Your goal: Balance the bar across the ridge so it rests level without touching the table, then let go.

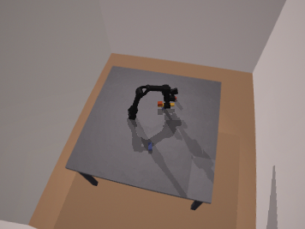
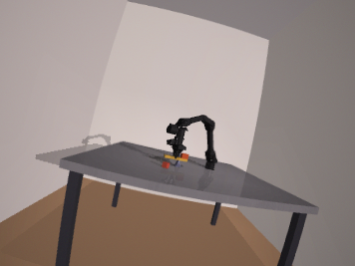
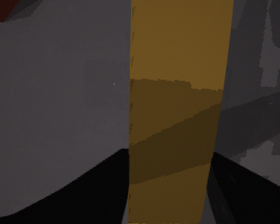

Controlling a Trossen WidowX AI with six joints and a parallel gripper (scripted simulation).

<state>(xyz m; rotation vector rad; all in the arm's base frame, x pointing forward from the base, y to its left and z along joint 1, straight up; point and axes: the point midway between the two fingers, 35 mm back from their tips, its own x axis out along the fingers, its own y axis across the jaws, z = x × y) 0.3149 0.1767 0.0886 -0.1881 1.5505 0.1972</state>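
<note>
The red cube lies 13 cm to the left of my gripper tip, 6 cm ahead of it and 4 cm below it. Also, from my gripper tip: blue ridge block: 46 cm to the right, 6 cm behind, 4 cm below.
</note>
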